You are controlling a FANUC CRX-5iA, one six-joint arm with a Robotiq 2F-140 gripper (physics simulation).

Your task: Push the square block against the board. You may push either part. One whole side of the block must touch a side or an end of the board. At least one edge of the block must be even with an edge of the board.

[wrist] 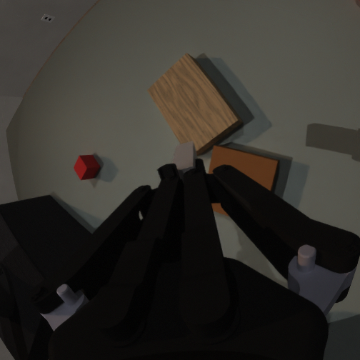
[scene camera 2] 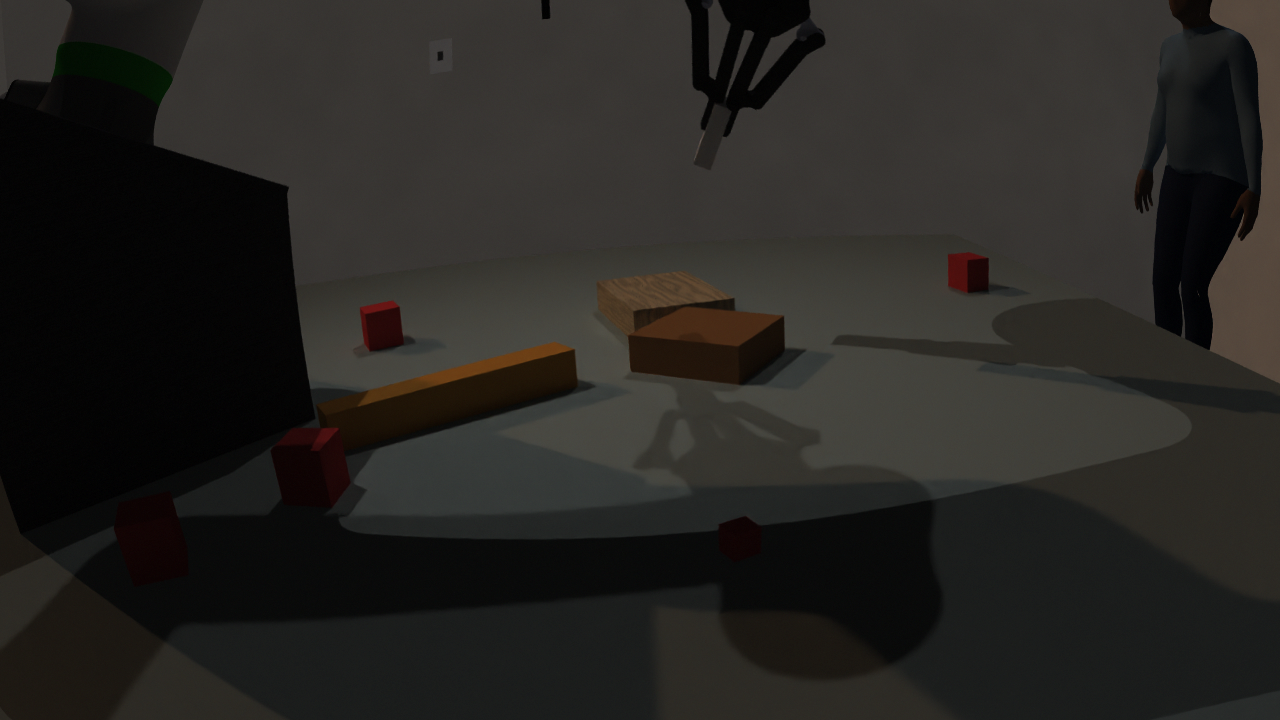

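Seen in the pictures: gripper, fingertip midpoint: [scene camera 2: 703,161]; arm's base at its link origin: [scene camera 2: 86,155].
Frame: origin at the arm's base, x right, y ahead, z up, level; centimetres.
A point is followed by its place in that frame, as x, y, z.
The square block [scene camera 2: 707,326] {-10.9, 55.5, -23.7} [wrist: 252,162], plain orange-brown, lies flat on the table. The board [scene camera 2: 662,290] {-25.2, 52.1, -23.7} [wrist: 195,102], with pale wood grain, lies flat behind it in the scene view and up and left of it in the wrist view. They are turned at an angle to each other, a block corner close to the board's end. No whole side meets; whether the corner touches is unclear. My gripper [scene camera 2: 712,137] {-16.1, 56.3, -9.9} [wrist: 188,156] is shut and empty, its pale fingertips together, high above the table. In the wrist view its fingers hide part of the block.
A long orange bar [scene camera 2: 447,395] {0.4, 35.6, -24.7} lies left of the block. Red cubes stand at the left [scene camera 2: 382,326] {-21.9, 23.2, -24.5} [wrist: 87,167], the front left [scene camera 2: 310,467] {15.6, 29.2, -24.0} [scene camera 2: 151,539] {26.6, 21.5, -24.0}, the front [scene camera 2: 740,538] {22.8, 55.1, -25.5} and the back right [scene camera 2: 968,272] {-32.4, 89.1, -24.3}. A large black box [scene camera 2: 152,313] {9.9, 13.6, -14.0} [wrist: 45,225] stands at the left.
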